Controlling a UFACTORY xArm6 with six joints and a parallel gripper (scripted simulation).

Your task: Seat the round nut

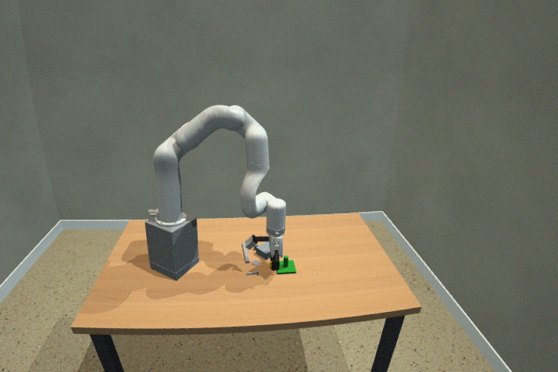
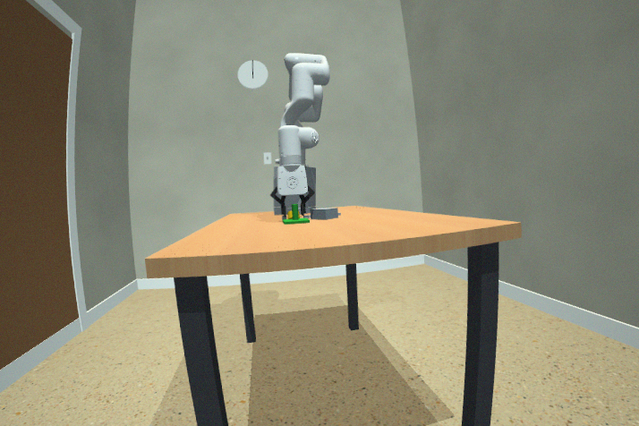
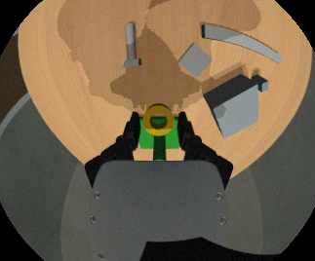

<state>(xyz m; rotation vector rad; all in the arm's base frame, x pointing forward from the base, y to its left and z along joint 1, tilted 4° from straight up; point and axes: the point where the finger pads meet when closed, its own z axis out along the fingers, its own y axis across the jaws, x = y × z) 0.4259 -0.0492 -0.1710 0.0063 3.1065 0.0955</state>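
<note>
My gripper is now 80 mm past the small square piece, 40 mm to the right of it and 40 mm above it. From my hand the other things lie so: bolt-like piece (90 mm behind, 30 mm to the right, 30 mm below); grey block (110 mm to the left, 20 mm below, 20 mm behind); long bar (120 mm to the left, 120 mm behind, 30 mm below).
</note>
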